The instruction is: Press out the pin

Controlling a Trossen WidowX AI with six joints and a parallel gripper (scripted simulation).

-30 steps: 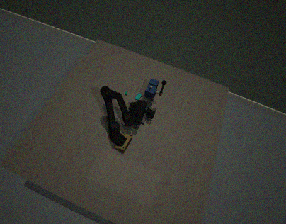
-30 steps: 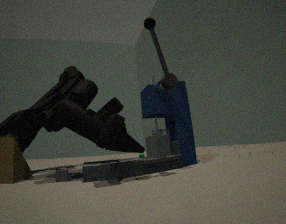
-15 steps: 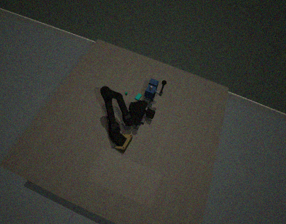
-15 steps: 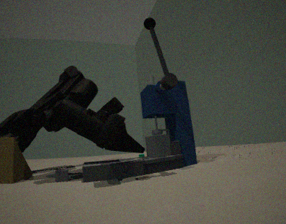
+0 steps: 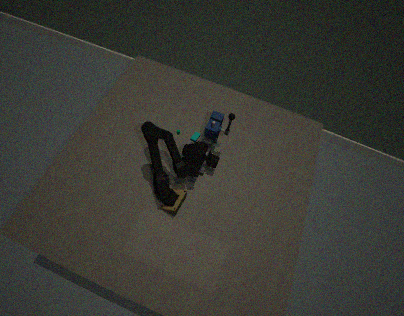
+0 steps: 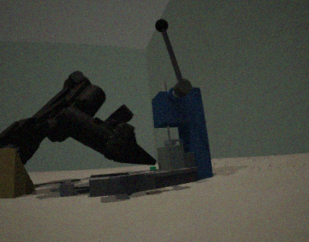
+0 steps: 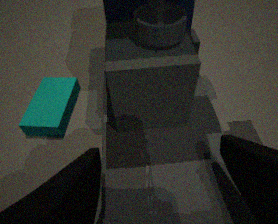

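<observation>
My gripper tip is 5 cm short of the pale round pin and 2 cm below it. The rest, counted from my gripper tip: teal block (7 cm ahead, 9 cm to the left, 4 cm below); dark lever (5 cm ahead, 7 cm to the right, 22 cm above); thin punch (5 cm ahead, 10 cm above).
</observation>
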